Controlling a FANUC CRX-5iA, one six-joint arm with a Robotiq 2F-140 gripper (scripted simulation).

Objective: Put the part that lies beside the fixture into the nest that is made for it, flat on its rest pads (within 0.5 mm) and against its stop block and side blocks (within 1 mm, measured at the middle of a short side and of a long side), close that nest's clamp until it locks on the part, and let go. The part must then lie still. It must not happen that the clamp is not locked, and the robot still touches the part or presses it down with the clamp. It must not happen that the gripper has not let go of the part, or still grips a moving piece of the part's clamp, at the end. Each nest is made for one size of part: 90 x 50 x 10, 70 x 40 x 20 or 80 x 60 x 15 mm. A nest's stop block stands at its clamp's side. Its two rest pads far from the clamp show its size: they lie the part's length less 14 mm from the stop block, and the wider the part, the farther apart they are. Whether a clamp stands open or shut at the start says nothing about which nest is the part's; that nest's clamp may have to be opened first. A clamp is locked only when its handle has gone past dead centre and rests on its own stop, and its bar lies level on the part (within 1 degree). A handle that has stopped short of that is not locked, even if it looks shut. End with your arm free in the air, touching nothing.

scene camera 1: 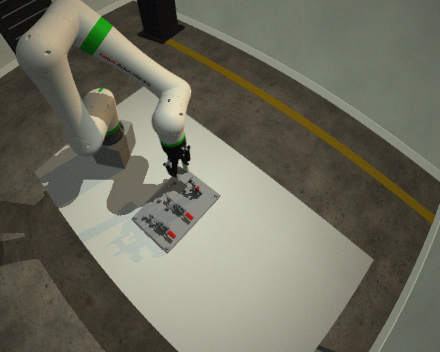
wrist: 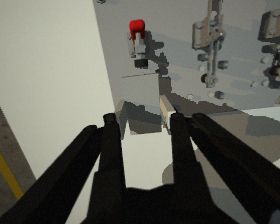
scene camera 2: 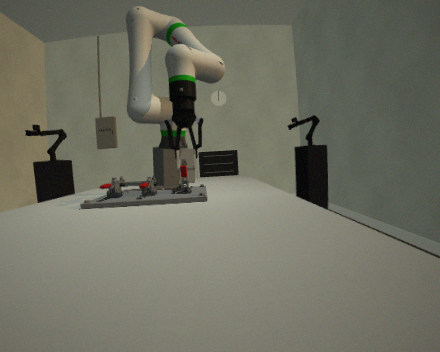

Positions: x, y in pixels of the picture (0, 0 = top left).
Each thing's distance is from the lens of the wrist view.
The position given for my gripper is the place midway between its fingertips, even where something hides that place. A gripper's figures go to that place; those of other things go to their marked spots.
my gripper (wrist: 142, 105): 0.20 m
grey part (wrist: 141, 92): 0.18 m
grey fixture plate (wrist: 170, 36): 0.26 m
The marked spots on the grey fixture plate and the grey part are 0.12 m apart.
